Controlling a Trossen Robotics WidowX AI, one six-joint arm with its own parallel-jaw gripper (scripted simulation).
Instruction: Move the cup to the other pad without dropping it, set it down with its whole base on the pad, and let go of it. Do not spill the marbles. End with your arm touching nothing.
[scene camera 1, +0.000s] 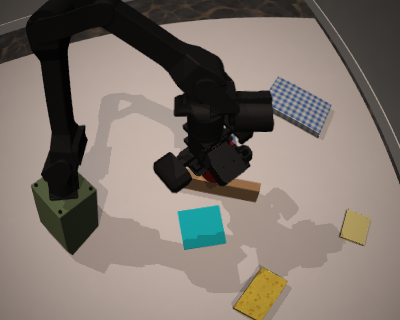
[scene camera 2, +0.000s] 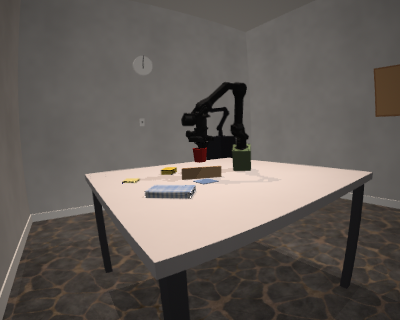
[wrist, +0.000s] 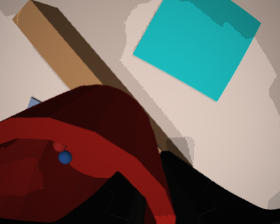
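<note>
The gripper (scene camera 1: 204, 171) (wrist: 152, 160) appears in scene camera 1 and in the wrist view. A pale yellow card (scene camera 1: 355, 226) is visible too, though in the wrist view the card is out of frame. A red cup (wrist: 106, 130) can be seen as well.
</note>
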